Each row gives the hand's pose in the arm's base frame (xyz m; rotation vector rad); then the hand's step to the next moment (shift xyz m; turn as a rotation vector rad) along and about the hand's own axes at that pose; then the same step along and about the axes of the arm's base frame.
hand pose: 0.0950 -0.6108 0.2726 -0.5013 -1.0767 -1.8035
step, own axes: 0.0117 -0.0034 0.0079 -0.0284 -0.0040 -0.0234
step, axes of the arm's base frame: -0.0094 0.0012 0.0110 0.0125 -0.0044 -0.0346
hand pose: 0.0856 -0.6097 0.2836 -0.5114 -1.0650 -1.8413
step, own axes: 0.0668 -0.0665 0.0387 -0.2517 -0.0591 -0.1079
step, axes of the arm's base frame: -0.0938 0.0121 0.0378 0.0821 0.0493 -0.2633
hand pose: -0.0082 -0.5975 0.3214 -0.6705 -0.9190 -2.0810
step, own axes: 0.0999 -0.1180 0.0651 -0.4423 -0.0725 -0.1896
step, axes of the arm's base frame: -0.1421 0.0629 0.0632 0.1692 0.0722 -0.4505
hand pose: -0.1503 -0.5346 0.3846 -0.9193 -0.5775 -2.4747
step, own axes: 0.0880 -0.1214 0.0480 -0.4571 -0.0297 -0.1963
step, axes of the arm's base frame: -0.1002 0.1021 0.0658 0.1986 0.0374 -0.4555
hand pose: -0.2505 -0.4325 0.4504 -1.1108 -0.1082 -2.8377
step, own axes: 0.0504 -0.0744 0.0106 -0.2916 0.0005 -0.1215
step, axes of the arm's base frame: -0.0380 0.0719 0.0396 0.1314 0.0049 -0.2872
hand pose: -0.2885 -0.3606 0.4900 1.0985 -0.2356 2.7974
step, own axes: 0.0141 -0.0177 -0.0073 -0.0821 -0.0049 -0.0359
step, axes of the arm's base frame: -0.0120 0.0196 0.0061 0.0368 0.0067 -0.0816
